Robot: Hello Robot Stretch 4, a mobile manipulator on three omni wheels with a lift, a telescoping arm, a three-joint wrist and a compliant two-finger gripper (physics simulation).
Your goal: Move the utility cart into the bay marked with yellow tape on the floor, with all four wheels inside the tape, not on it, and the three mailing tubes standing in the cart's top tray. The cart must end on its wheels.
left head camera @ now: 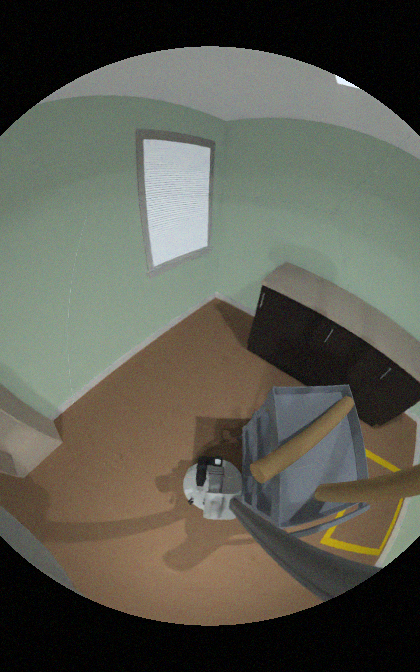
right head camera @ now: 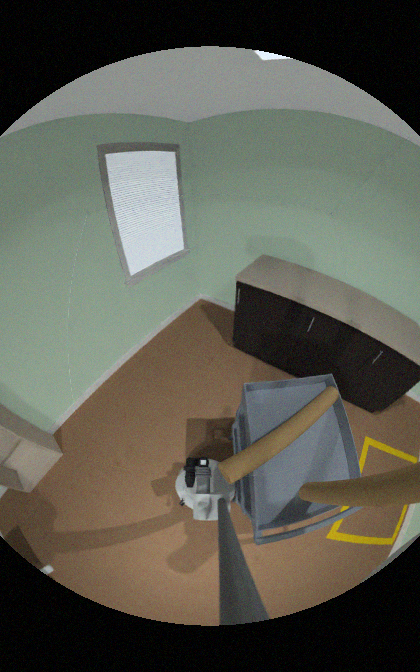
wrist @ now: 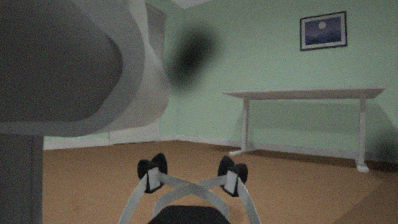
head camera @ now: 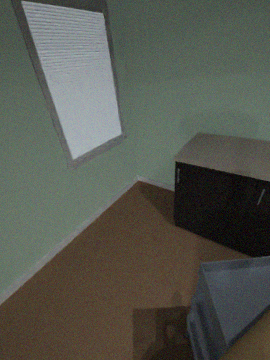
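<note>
The grey-blue utility cart (head camera: 235, 295) (left head camera: 305, 407) (right head camera: 275, 405) is close against the right side of my base, top tray towards the cameras; its wheels are hidden. One mailing tube (left head camera: 305, 440) (right head camera: 280, 437) slants across the tray, its near end past the rim on my side. A second tube (left head camera: 370, 490) (right head camera: 360, 492) runs from the tray out of view at the right. A third does not show. The yellow tape (left head camera: 350, 546) (right head camera: 360, 540) lies on the floor beyond the cart, partly hidden by it. My gripper (wrist: 192, 167) is open and empty, away from the cart.
A dark cabinet (head camera: 215, 200) (left head camera: 300, 335) (right head camera: 285, 320) stands behind the cart by the wall. A shelf unit (left head camera: 42, 450) (right head camera: 42, 460) is at the left. A white table (wrist: 305, 94) stands by the wall in the wrist view. My base (left head camera: 192, 487) (right head camera: 185, 487) is beside the cart.
</note>
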